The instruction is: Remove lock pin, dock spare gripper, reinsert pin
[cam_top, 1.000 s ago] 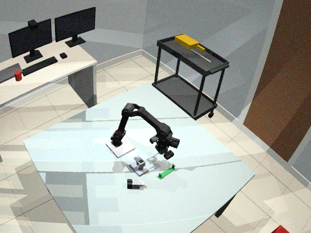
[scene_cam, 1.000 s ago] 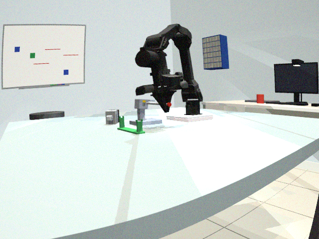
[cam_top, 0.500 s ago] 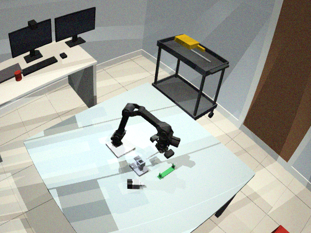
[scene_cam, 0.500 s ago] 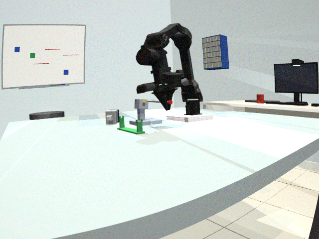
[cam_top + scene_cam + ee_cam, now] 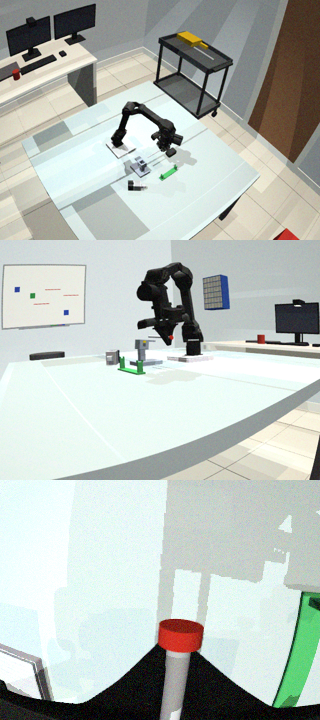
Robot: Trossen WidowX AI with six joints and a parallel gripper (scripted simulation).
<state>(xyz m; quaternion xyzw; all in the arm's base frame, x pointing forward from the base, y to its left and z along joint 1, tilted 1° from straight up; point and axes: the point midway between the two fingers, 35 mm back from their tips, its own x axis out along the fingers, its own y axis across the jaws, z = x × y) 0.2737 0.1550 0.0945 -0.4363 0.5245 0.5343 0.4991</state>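
The green cradle is 13 cm ahead of my gripper tip, 5 cm to the right of it and 6 cm below it. From my gripper tip the other things lie so: grey mount: 1 cm behind, 17 cm to the right, 3 cm below; spare gripper: 8 cm ahead, 28 cm to the right, 5 cm below.
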